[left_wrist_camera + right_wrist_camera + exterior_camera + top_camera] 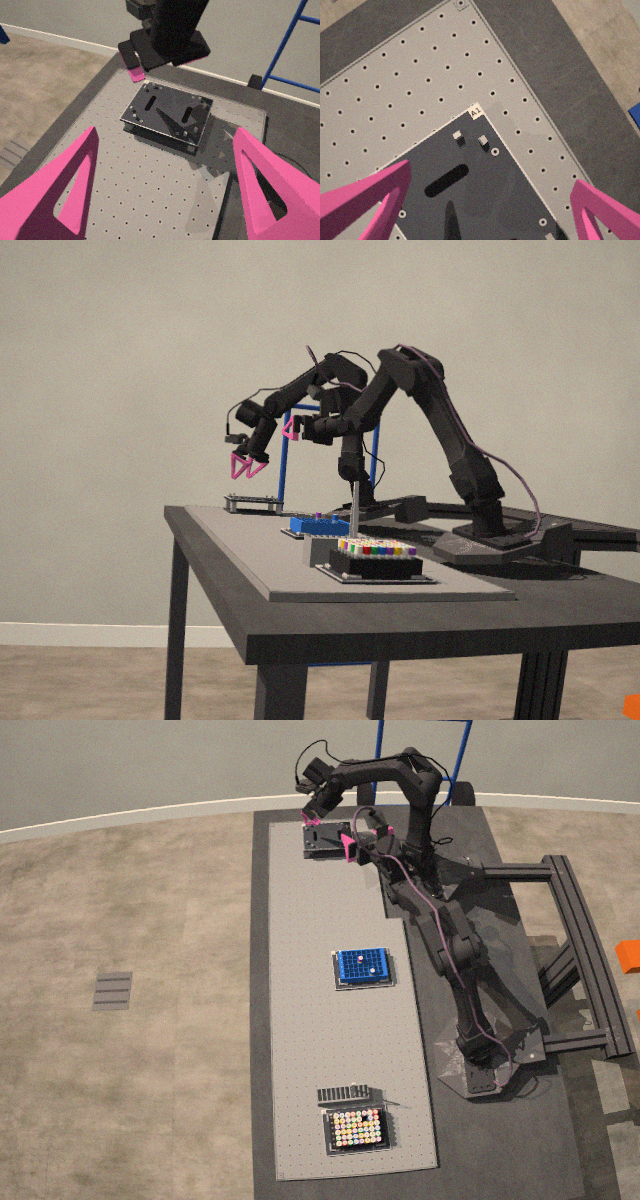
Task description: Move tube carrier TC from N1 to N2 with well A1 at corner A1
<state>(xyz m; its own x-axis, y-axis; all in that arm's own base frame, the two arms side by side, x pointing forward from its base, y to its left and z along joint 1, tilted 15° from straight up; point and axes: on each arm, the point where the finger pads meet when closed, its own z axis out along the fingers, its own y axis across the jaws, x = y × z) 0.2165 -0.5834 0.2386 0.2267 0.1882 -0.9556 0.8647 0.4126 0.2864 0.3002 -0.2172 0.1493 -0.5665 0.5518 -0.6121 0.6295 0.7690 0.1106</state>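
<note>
The blue tube carrier TC lies 60 mm behind my right hand, 510 mm to the left of it and 90 mm below it. From my right hand the other things lie so: holder H1 (50 mm ahead, 860 mm to the left, 90 mm below); then corner label A1 (40 mm ahead, 20 mm to the right, 60 mm below).
</note>
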